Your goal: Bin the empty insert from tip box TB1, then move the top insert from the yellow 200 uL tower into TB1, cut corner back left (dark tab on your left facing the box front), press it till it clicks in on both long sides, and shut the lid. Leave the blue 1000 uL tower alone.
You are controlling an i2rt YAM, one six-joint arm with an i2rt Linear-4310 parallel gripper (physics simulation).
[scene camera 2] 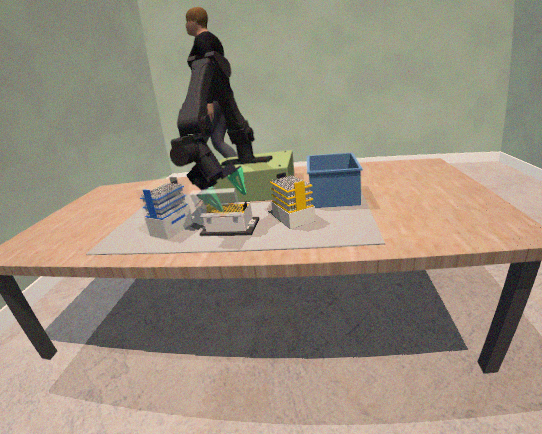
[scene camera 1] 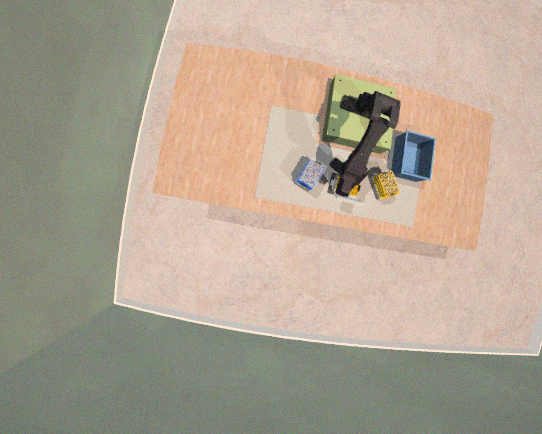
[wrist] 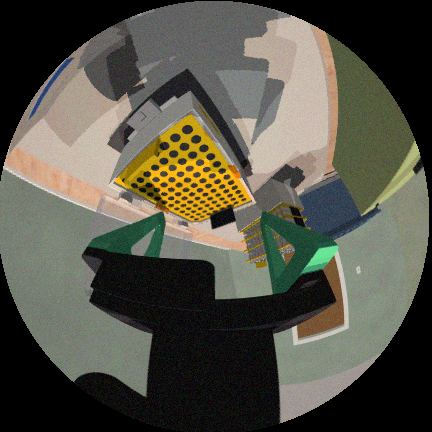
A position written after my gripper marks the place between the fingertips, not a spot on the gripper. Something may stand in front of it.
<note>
My gripper (scene camera 2: 234,202) is open, holding nothing. Also in view: a yellow insert (wrist: 182,170). Also in view: a lid (wrist: 111,213).
My gripper is seen too in the wrist view (wrist: 212,216).
</note>
